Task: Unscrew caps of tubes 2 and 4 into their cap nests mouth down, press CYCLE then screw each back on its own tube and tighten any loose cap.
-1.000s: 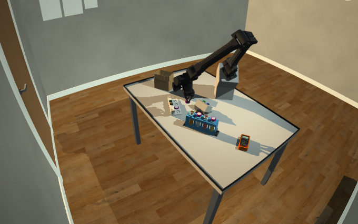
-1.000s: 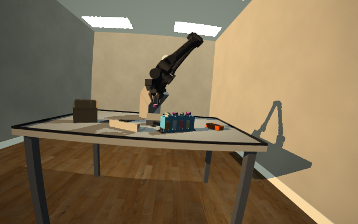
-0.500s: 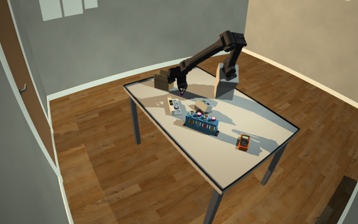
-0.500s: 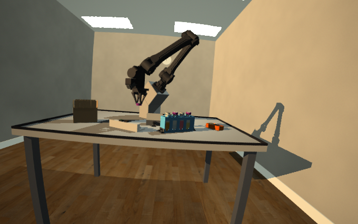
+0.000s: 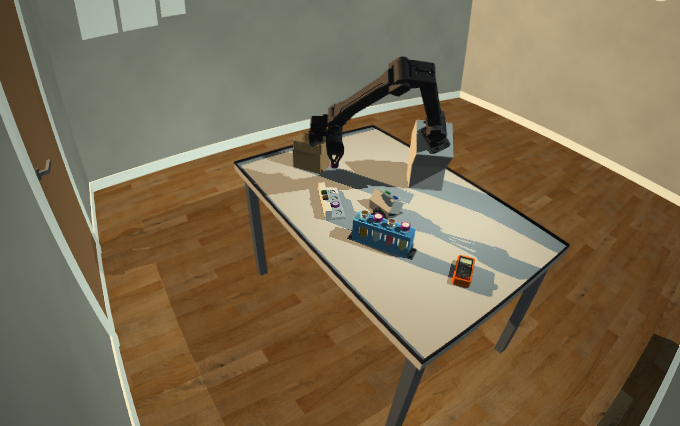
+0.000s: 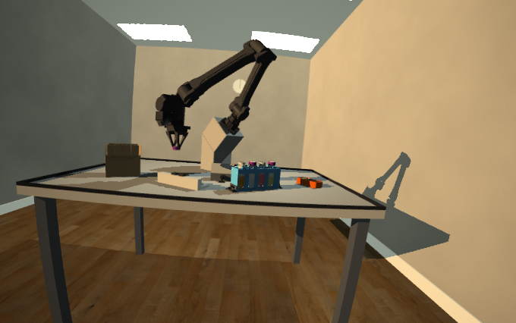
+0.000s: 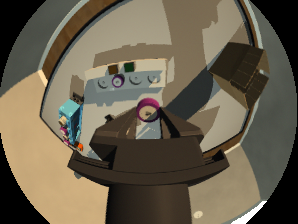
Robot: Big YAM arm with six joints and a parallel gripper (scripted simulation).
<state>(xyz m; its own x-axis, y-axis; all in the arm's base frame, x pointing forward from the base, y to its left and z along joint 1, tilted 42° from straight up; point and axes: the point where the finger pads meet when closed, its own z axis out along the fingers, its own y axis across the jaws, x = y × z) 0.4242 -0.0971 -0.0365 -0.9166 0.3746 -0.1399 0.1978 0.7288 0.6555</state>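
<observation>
Right now my hand is 19 cm past the green ready key, 14 cm to the right of it and 10 cm above it. The rest, counted from my hand: blue cycle key: 21 cm behind, 18 cm to the left, 10 cm below; beige key housing: 18 cm behind, 16 cm to the left, 11 cm below; cardboard box: 29 cm to the right, 10 cm below, 2 cm ahead.
</observation>
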